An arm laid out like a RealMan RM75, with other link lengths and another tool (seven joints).
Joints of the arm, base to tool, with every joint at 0 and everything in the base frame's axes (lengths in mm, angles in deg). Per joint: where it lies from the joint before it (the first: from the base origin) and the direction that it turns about. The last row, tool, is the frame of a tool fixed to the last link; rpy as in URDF.
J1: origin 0 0 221.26 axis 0 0 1
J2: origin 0 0 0 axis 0 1 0
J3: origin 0 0 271.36 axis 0 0 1
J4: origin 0 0 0 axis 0 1 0
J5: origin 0 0 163.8 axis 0 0 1
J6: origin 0 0 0 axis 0 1 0
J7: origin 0 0 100.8 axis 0 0 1
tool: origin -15 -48 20 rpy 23.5 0 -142
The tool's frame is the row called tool.
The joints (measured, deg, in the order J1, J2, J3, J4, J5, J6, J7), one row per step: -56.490 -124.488 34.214 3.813 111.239 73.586 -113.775; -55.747 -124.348 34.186 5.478 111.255 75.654 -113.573; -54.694 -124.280 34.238 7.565 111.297 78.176 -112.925; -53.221 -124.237 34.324 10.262 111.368 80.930 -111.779; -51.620 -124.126 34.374 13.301 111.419 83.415 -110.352; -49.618 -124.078 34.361 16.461 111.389 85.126 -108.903; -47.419 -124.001 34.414 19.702 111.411 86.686 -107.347; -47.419 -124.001 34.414 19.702 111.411 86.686 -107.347; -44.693 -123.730 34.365 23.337 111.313 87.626 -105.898; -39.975 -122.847 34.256 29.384 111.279 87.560 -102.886
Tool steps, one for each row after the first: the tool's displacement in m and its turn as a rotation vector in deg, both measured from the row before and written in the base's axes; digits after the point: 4 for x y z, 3 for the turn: -0.0005 0.0016 0.0050 0.561 -0.959 -1.235; -0.0013 0.0011 0.0058 0.821 -1.016 -1.800; -0.0032 0.0013 0.0073 1.454 -0.844 -2.246; -0.0045 0.0024 0.0088 2.126 -0.429 -2.354; -0.0076 0.0018 0.0090 2.664 0.078 -1.551; -0.0092 0.0009 0.0096 2.802 0.474 -1.464; 0.0000 0.0000 0.0000 0.000 0.000 0.000; -0.0136 0.0010 0.0125 3.596 1.107 -0.598; -0.0278 0.0020 0.0254 7.252 3.826 -0.320
